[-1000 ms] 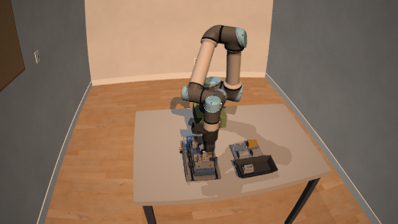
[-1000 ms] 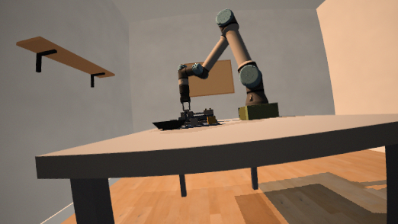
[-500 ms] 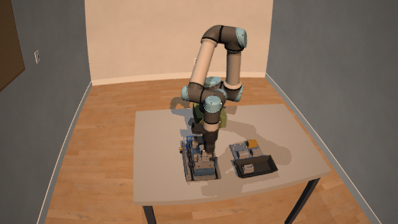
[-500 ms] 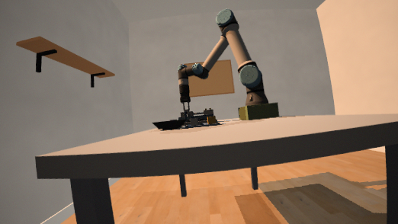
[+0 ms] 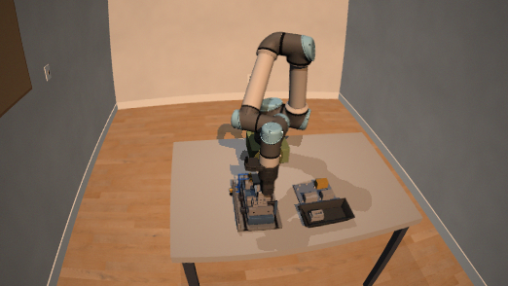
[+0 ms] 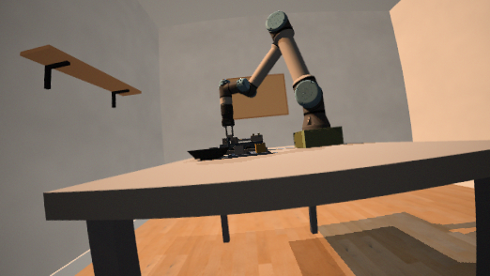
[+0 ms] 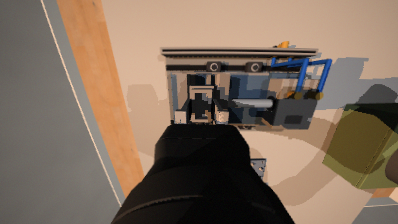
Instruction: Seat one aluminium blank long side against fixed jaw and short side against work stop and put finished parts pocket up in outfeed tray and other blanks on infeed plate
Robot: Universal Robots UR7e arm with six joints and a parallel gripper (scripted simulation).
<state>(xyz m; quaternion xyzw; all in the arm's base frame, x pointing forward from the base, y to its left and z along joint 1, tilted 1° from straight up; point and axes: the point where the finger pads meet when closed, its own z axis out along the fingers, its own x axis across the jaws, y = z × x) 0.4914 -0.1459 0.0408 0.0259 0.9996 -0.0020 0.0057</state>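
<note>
My hand is 7 cm past the vise, 1 cm to the right of it and 9 cm above it. Round my hand: brass blank 15 cm behind, 35 cm to the left, 10 cm below.
</note>
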